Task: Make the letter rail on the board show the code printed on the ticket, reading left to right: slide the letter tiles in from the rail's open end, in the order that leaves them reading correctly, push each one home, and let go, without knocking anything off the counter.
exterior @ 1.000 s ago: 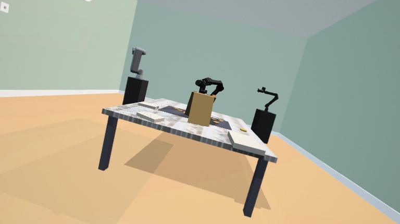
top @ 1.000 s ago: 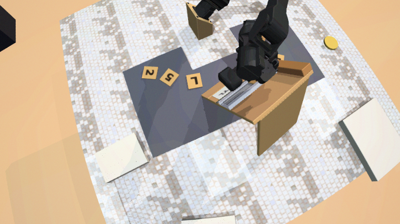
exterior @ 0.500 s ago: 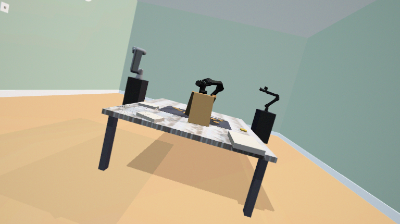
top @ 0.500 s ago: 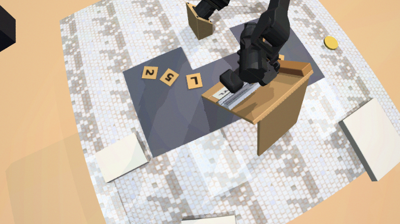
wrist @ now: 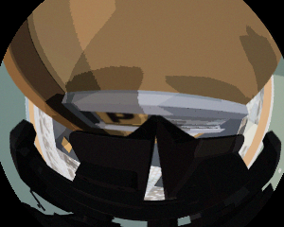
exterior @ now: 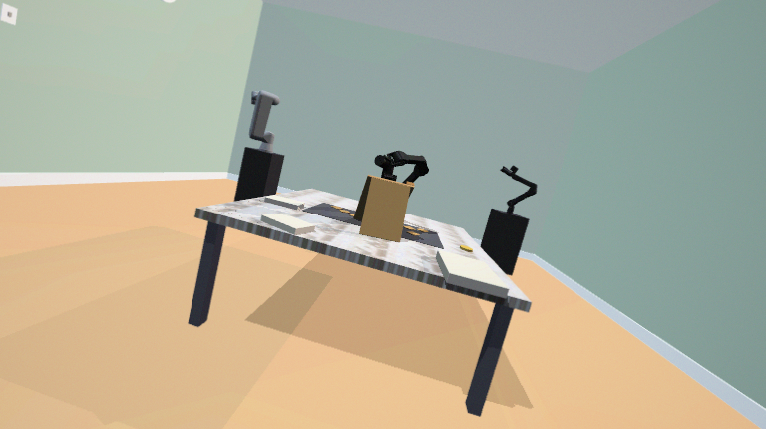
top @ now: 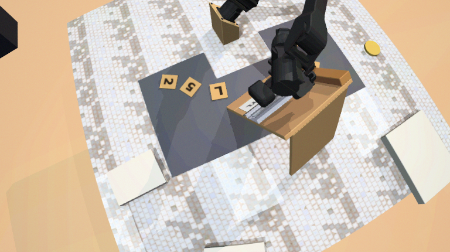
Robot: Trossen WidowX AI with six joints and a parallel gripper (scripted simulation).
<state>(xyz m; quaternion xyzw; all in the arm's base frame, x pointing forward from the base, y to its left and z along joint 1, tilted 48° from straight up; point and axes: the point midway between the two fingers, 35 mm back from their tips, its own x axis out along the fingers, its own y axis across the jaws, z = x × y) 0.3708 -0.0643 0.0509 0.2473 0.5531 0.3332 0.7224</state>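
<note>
Right now the P tile is 3 cm to the left of my gripper tip and 1 cm behind it. Round my gripper tip: white ticket 8 cm below, 6 cm to the right, 4 cm behind; L tile 16 cm below, 16 cm behind, 13 cm to the right; dark mat 17 cm behind, 16 cm below.
</note>
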